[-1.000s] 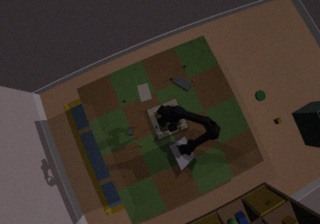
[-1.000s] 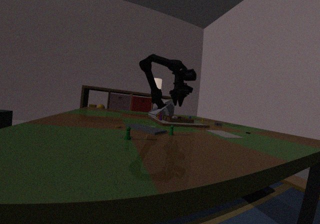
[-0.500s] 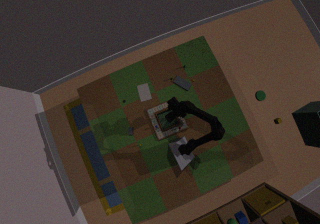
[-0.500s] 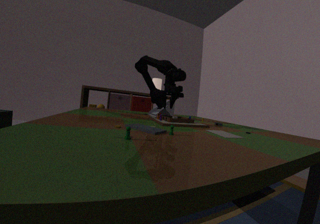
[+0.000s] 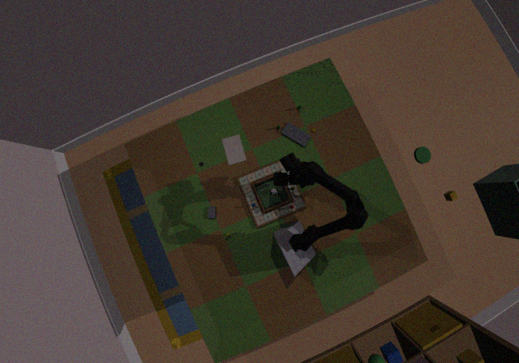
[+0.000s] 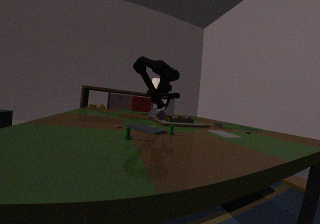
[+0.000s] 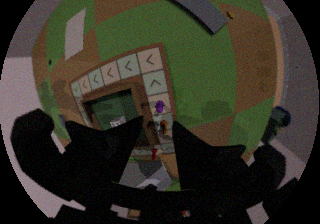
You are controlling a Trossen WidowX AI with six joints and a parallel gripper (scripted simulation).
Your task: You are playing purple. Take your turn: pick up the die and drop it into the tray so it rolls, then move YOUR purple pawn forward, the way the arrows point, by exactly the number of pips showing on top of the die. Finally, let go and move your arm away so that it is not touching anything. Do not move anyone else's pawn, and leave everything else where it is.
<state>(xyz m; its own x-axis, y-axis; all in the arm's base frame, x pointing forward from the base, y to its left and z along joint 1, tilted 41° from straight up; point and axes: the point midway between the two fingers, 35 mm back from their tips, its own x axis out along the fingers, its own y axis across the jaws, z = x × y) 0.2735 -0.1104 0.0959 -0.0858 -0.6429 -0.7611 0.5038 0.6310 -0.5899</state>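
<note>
My gripper tip is now 50 mm above the purple pawn. The rest, counted from my gripper tip: green tray 110 mm to the left, 70 mm below; then white die 10 mm behind, 100 mm to the left, 50 mm below; then blue pawn 10 mm behind, 230 mm to the left, 50 mm below.
</note>
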